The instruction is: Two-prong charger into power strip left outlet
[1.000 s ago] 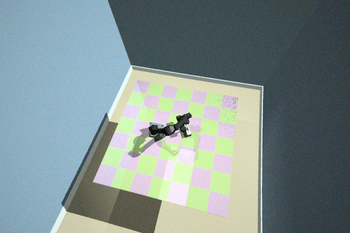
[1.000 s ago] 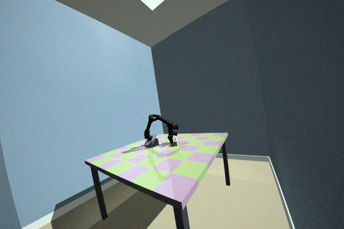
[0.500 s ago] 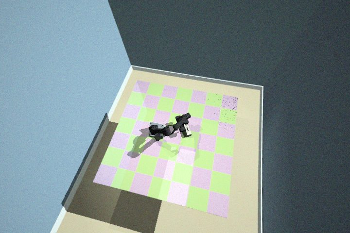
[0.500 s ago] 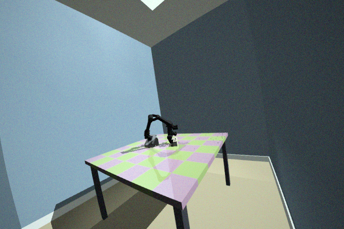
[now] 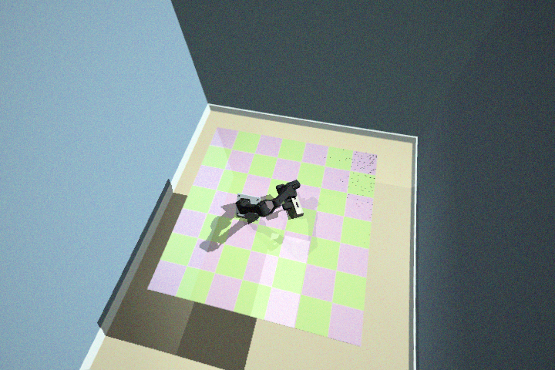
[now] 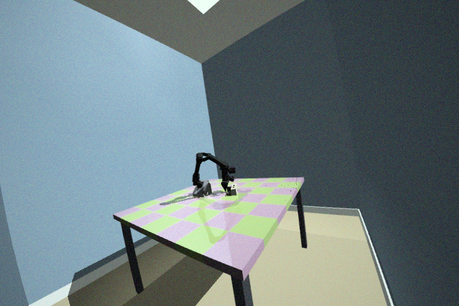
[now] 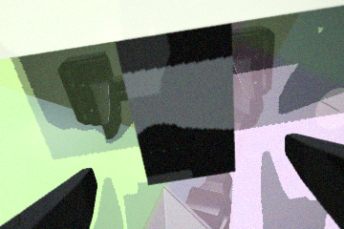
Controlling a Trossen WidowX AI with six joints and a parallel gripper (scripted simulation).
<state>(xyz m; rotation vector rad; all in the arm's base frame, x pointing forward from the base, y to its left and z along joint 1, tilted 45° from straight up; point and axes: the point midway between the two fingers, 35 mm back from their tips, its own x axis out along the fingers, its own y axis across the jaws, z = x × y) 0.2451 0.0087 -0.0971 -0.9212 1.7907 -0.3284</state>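
Now: gripper tip 50 mm short of the charger, 20 mm to the right of it and 10 mm below it.
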